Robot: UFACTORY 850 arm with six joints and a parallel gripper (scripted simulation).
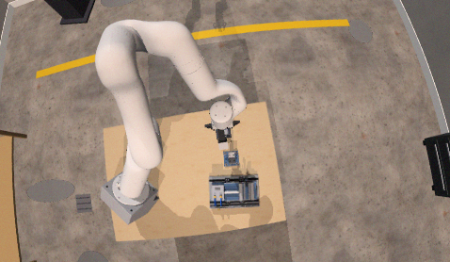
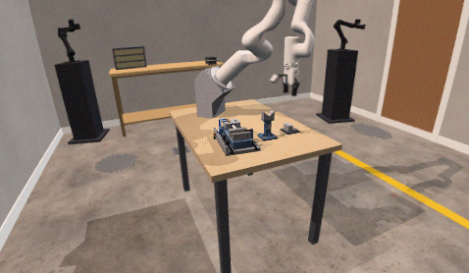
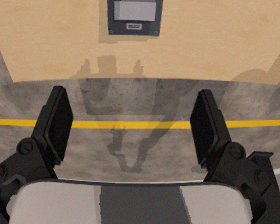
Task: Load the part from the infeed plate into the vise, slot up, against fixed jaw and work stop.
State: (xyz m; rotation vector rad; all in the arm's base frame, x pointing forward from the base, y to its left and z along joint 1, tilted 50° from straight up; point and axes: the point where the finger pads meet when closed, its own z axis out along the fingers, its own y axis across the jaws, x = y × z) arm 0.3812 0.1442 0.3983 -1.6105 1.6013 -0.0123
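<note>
Now: the part 22 cm below my hand and 1 cm to the left of it. Round my hand: white cylinder rod (35 cm to the right, 17 cm below, 8 cm ahead); work stop (29 cm to the right, 16 cm below, 16 cm ahead); grey vise jaw (34 cm to the right, 17 cm below, 13 cm ahead).
</note>
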